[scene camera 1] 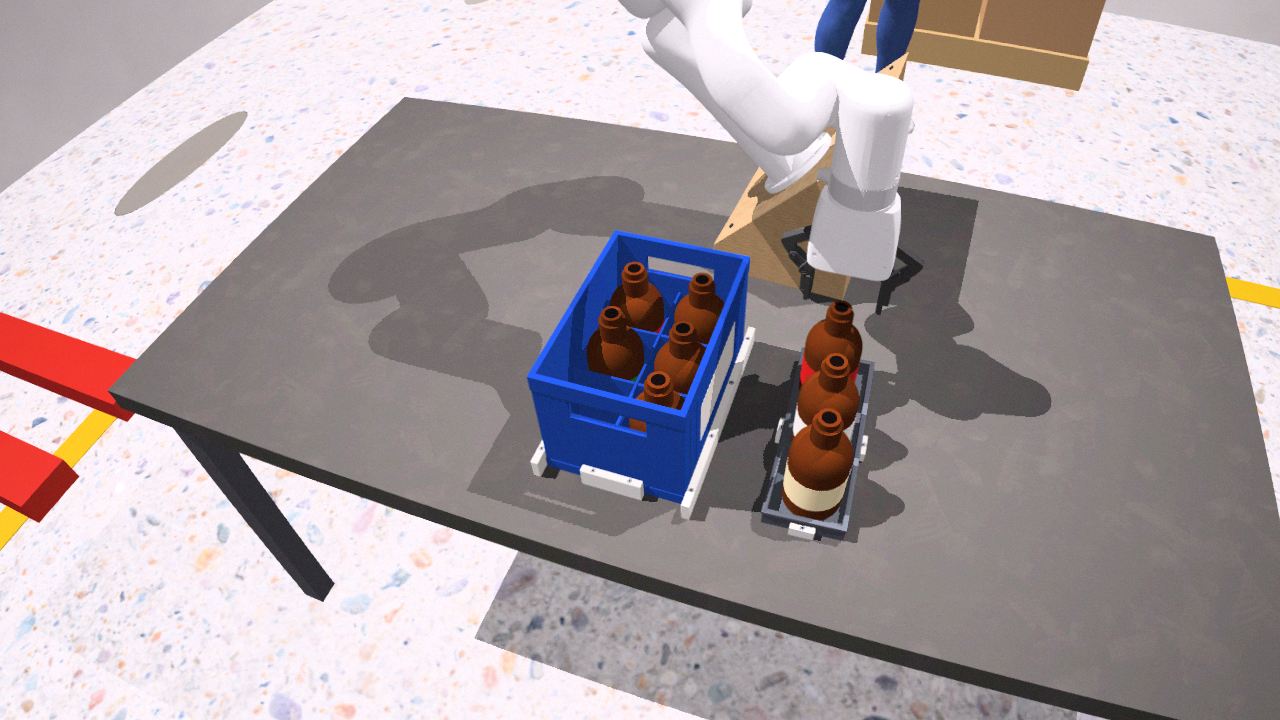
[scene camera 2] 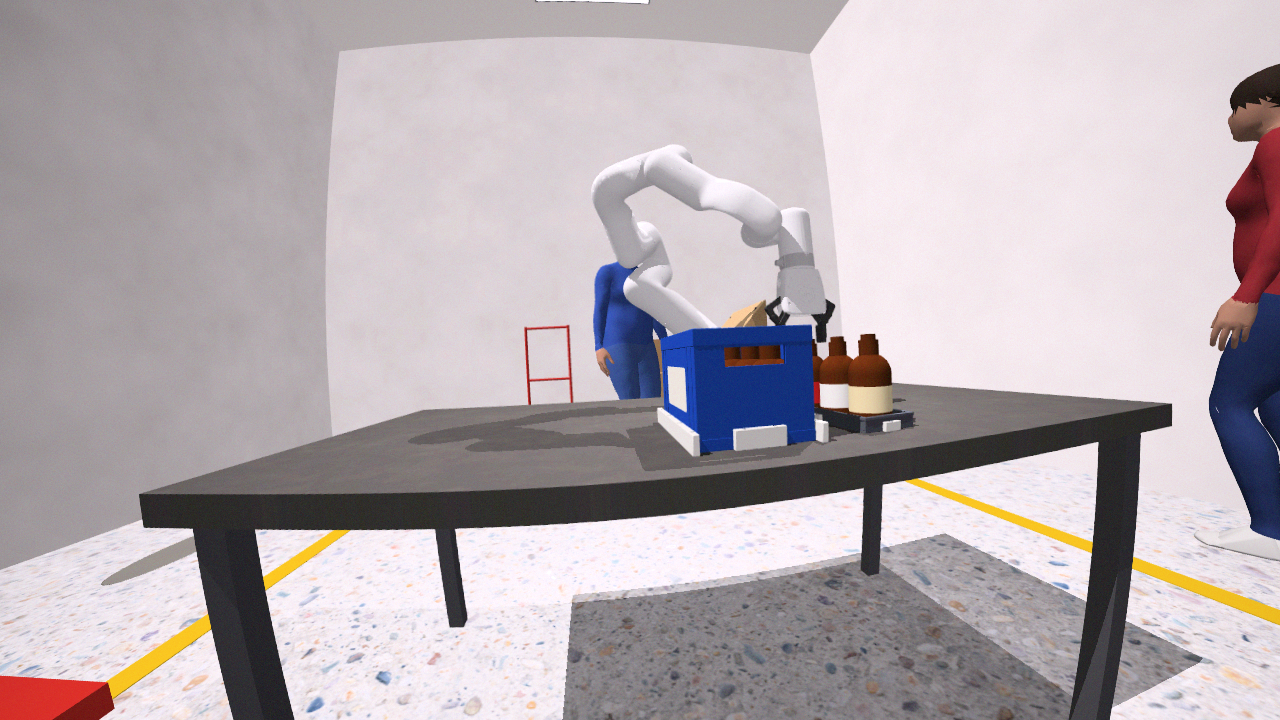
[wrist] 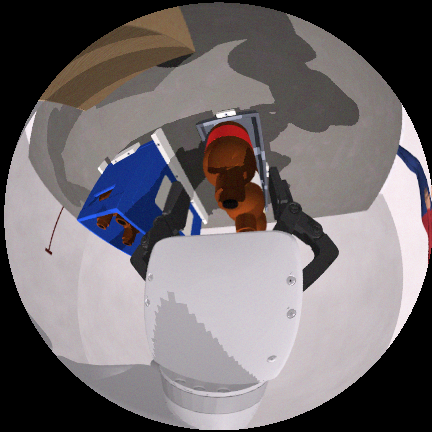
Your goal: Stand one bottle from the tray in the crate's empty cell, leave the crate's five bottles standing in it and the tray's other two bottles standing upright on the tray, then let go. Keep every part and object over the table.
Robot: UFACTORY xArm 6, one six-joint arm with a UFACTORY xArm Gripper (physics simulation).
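Places are measured from the arm's base along level axes (x right, y up, z back), in metres.
Pixels of known places: gripper, fingertip midpoint: (scene camera 1: 843,300) (wrist: 224,182); arm's base at its link origin: (scene camera 1: 799,165).
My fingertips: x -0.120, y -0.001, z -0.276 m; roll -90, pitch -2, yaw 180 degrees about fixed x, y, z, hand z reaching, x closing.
Ahead of a thing's pixels: the offset from my fingertips to its middle. "*": to the spot under its first point.
My gripper (scene camera 1: 843,300) (scene camera 2: 799,320) (wrist: 224,182) is open and empty, above the tray's far end, fingers either side of the red-label bottle's neck in the wrist view. The red-label bottle @(dx -0.001, dy -0.069, dz -0.023 m) (scene camera 1: 832,344) (wrist: 227,155), the white-label bottle @(dx -0.014, dy -0.069, dz -0.113 m) (scene camera 1: 827,398) (scene camera 2: 836,368) (wrist: 250,200) and the cream-label bottle @(dx -0.023, dy -0.069, dz -0.197 m) (scene camera 1: 819,461) (scene camera 2: 870,371) stand upright in a row on the dark tray @(dx -0.015, dy -0.139, dz -0.112 m) (scene camera 1: 832,529) (scene camera 2: 904,420) (wrist: 242,119). The blue crate @(dx +0.217, dy -0.064, dz -0.124 m) (scene camera 1: 617,447) (scene camera 2: 751,402) (wrist: 132,177) holds five upright brown bottles; its near left cell in scene camera 1 is empty.
White blocks @(* dx +0.212, dy -0.126, dz -0.272 m) (scene camera 1: 611,481) (scene camera 2: 759,437) sit along the crate's base, and a long white rail @(dx +0.118, dy -0.136, dz -0.122 m) (scene camera 1: 716,429) (wrist: 180,175) lies on its tray side. A wooden wedge (scene camera 1: 760,223) (wrist: 115,60) stands behind. The grey table's (scene camera 1: 1029,501) (scene camera 2: 501,501) front edge runs past the tray.
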